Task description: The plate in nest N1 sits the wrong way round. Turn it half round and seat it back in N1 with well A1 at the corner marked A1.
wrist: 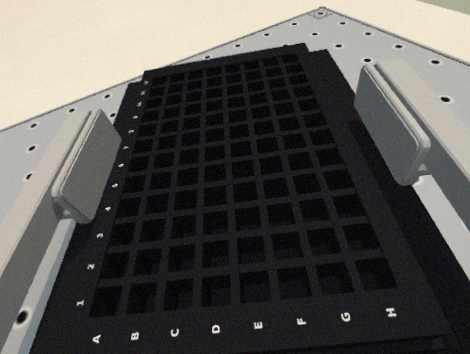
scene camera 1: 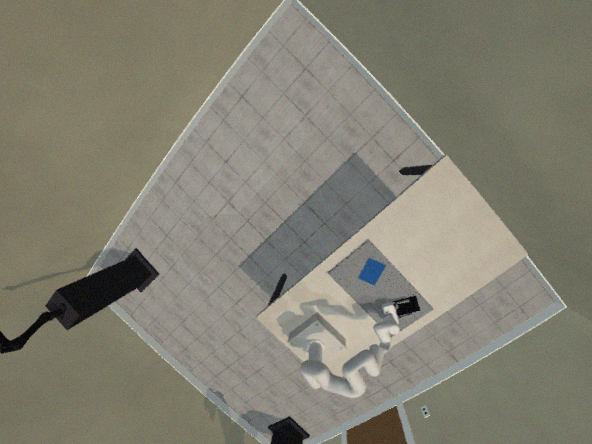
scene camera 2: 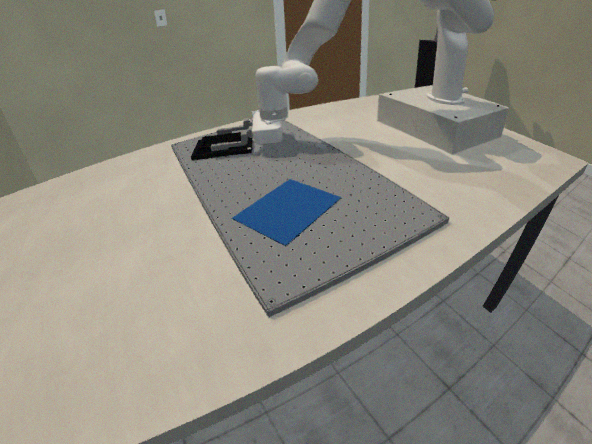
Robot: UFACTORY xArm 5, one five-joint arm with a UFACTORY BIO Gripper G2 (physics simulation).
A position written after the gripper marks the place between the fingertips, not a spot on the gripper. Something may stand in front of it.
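The gripper (scene camera 2: 214,140) is visible, as is a flat blue square (scene camera 2: 281,215). Also visible: a black well plate (wrist: 239,206) and a black nest (wrist: 425,240).
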